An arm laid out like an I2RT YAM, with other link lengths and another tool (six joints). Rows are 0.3 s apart.
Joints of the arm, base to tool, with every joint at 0 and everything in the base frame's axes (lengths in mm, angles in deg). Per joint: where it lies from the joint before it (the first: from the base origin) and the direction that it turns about. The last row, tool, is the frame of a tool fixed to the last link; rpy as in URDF.
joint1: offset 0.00 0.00 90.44 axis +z
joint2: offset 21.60 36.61 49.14 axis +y
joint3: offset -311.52 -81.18 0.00 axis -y
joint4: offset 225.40 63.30 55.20 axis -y
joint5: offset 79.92 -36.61 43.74 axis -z
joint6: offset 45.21 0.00 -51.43 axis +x
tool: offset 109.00 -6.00 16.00 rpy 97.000 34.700 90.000
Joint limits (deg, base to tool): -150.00..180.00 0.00..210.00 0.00..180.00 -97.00..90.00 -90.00..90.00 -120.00..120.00
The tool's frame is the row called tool.
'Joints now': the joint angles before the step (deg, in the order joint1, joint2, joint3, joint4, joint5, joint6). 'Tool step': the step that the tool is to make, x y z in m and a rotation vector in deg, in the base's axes. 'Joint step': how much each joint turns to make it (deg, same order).
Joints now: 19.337, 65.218, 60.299, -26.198, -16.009, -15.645
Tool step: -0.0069, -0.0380, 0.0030, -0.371, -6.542, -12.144
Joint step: -0.359, -7.370, -7.285, 6.588, 11.588, 3.329
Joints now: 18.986, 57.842, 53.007, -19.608, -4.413, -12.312
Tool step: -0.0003, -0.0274, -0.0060, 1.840, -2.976, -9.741
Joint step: -0.455, -3.256, -5.552, 5.734, 8.264, 4.307
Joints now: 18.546, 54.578, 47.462, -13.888, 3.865, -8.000
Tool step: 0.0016, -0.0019, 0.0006, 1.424, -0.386, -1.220
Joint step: 0.019, 0.003, -0.519, 1.224, 0.726, 1.589
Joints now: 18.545, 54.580, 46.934, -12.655, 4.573, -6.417
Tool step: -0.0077, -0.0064, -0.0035, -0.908, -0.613, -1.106
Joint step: -0.020, -2.101, -1.667, -0.085, 1.383, -0.620
